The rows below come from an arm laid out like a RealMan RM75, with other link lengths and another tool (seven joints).
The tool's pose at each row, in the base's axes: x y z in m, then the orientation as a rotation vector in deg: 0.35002, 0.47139, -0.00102, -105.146, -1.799, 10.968; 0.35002, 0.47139, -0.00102, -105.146, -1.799, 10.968; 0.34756, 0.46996, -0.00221, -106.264, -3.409, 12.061; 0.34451, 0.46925, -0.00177, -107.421, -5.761, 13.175; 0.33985, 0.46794, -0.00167, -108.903, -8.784, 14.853; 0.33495, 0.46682, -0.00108, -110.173, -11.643, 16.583; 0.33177, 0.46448, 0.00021, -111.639, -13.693, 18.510; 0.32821, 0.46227, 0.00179, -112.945, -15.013, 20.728; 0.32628, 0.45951, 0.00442, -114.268, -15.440, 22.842; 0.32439, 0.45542, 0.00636, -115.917, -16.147, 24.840; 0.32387, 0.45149, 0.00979, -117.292, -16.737, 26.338
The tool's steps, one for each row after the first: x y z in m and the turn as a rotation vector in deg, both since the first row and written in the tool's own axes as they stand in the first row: 0.00000, 0.00000, 0.00000, 0.000, 0.000, 0.000; -0.00246, 0.00172, -0.00070, -1.289, -1.514, -0.455; -0.00561, 0.00173, -0.00104, -2.703, -3.412, -1.392; -0.01037, 0.00235, -0.00163, -4.570, -5.999, -2.453; -0.01541, 0.00248, -0.00213, -6.258, -8.529, -3.374; -0.01897, 0.00212, -0.00422, -8.092, -10.737, -3.626; -0.02293, 0.00148, -0.00622, -9.722, -12.760, -3.250; -0.02547, -0.00014, -0.00924, -11.261, -14.243, -2.340; -0.02805, -0.00075, -0.01337, -13.167, -15.742, -1.654; -0.02944, -0.00293, -0.01793, -14.751, -16.869, -1.172
